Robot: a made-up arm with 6 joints. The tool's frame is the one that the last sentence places.
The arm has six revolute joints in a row. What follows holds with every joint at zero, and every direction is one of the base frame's.
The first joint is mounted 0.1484 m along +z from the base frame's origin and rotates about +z.
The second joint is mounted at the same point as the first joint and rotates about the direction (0.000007, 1, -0.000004).
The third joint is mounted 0.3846 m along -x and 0.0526 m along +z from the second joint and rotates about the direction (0.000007, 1, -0.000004).
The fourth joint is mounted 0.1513 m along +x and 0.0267 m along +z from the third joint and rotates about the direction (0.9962, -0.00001, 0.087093).
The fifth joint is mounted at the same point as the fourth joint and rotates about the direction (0.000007, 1, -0.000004).
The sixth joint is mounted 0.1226 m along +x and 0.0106 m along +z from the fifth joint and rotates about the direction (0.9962, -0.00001, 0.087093).
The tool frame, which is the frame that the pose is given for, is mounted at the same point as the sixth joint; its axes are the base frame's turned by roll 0, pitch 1.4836 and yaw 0 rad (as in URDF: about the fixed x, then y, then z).
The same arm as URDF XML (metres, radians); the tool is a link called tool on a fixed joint. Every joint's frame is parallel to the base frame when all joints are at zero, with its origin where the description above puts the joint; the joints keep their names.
<robot name="arm">
<joint name="tool_joint" type="fixed"><parent link="link6"/><child link="tool"/><origin xyz="0 0 0" rpy="0 1.4836 0"/></joint>
<joint name="joint 6" type="continuous"><parent link="link5"/><child link="link6"/><origin xyz="0.1226 0 0.0106" rpy="0 0 0"/><axis xyz="0.9962 0 0.0871"/></joint>
<joint name="joint 5" type="continuous"><parent link="link4"/><child link="link5"/><origin xyz="0 0 0" rpy="0 0 0"/><axis xyz="0 1 0"/></joint>
<joint name="joint 4" type="continuous"><parent link="link3"/><child link="link4"/><origin xyz="0.1513 0 0.0267" rpy="0 0 0"/><axis xyz="0.9962 0 0.0871"/></joint>
<joint name="joint 3" type="continuous"><parent link="link2"/><child link="link3"/><origin xyz="-0.3846 0 0.0526" rpy="0 0 0"/><axis xyz="0 1 0"/></joint>
<joint name="joint 2" type="continuous"><parent link="link1"/><child link="link2"/><origin xyz="0 0 0" rpy="0 0 0"/><axis xyz="0 1 0"/></joint>
<joint name="joint 1" type="continuous"><parent link="base"/><child link="link1"/><origin xyz="0 0 0.1484" rpy="0 0 0"/><axis xyz="0 0 1"/></joint>
<link name="base"/>
<link name="link1"/>
<link name="link2"/>
<link name="link3"/>
<link name="link4"/>
<link name="link5"/>
<link name="link6"/>
<link name="tool"/>
</robot>

